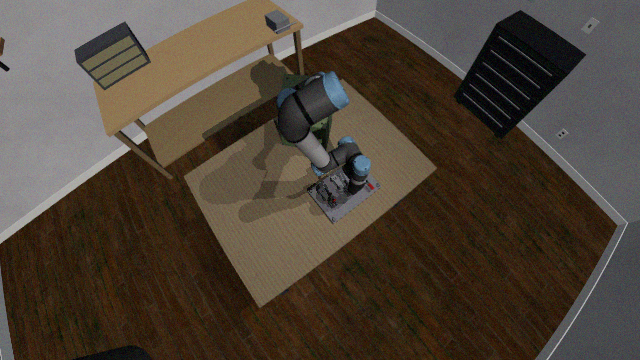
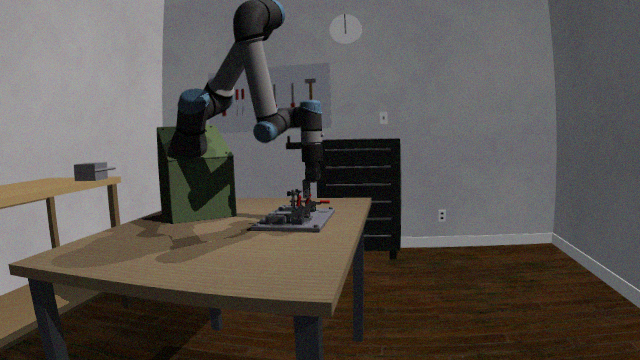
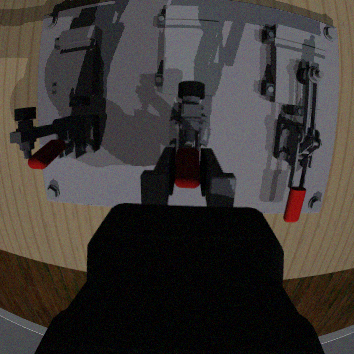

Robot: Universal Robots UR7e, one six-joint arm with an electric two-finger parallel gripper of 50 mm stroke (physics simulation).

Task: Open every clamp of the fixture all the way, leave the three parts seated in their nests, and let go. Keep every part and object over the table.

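The fixture plate (image 1: 345, 211) (image 2: 323, 218) (image 3: 120, 187) lies on the table. My gripper (image 2: 306, 195) (image 3: 187, 162) is shut on the red handle (image 3: 187, 172) of the middle clamp. That clamp's arm is raised, with its black-tipped spindle (image 3: 191, 90) off the middle part (image 3: 184, 50). The left clamp (image 3: 82, 131) has its arm swung out left, away from its part (image 3: 77, 39); its red handle (image 3: 46, 154) is tilted. The right clamp (image 3: 300, 137) lies flat, its arm reaching over the right part (image 3: 290, 47) and its red handle (image 3: 295, 204) pointing toward the near edge. Shadow dims the nests.
The green pedestal (image 2: 200, 195) carries the arm behind the fixture. The wooden table (image 1: 260, 265) (image 2: 210, 270) has its near edge close to the plate. The left and right clamps stand on either side of the gripper. A workbench (image 1: 200, 45) and a black drawer cabinet (image 1: 520, 70) (image 2: 360, 175) stand away from the table.
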